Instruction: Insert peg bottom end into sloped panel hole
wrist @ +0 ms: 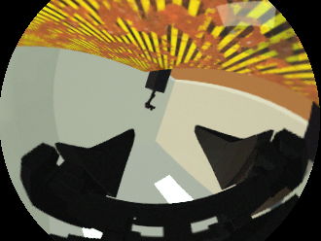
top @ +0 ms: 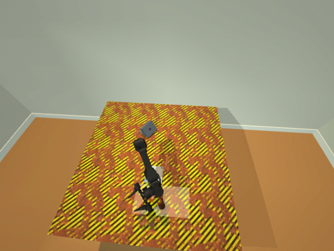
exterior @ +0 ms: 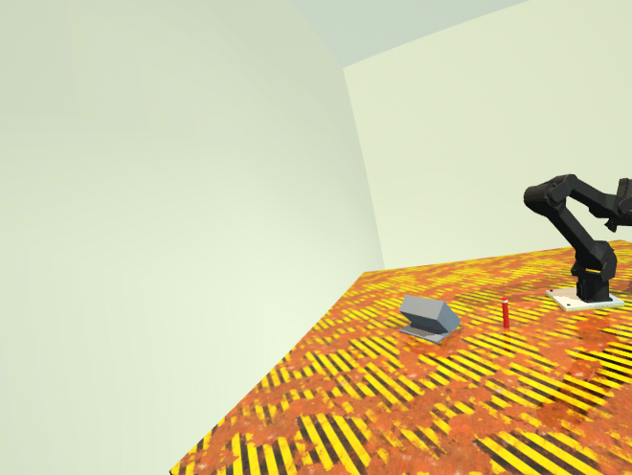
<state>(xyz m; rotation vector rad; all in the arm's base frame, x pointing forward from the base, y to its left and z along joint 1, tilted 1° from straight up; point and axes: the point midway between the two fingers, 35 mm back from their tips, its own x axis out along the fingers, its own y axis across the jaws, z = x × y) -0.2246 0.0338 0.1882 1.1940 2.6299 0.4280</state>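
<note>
The red peg lies 50 cm ahead of my gripper tip, 6 cm to the left of it and 14 cm below it. The rest, counted from my gripper tip: grey sloped panel: 69 cm ahead, 5 cm to the left, 16 cm below.
</note>
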